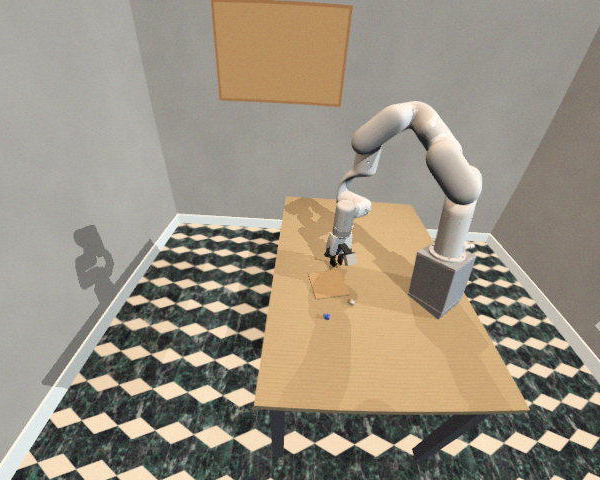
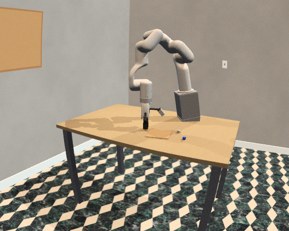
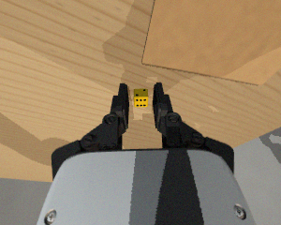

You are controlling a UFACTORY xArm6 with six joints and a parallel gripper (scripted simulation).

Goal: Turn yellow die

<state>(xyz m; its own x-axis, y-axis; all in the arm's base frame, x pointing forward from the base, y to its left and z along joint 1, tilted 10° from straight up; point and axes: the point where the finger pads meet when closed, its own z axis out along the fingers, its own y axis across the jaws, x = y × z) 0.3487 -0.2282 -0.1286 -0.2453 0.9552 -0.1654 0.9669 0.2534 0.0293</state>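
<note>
The yellow die lies 10 mm to the right of my hand and 20 mm below it. Round my hand: white die: 10 mm behind, 220 mm to the left, 20 mm below; blue die: 100 mm ahead, 270 mm to the left, 20 mm below; tan mat: 60 mm ahead, 110 mm to the left, 30 mm below.
</note>
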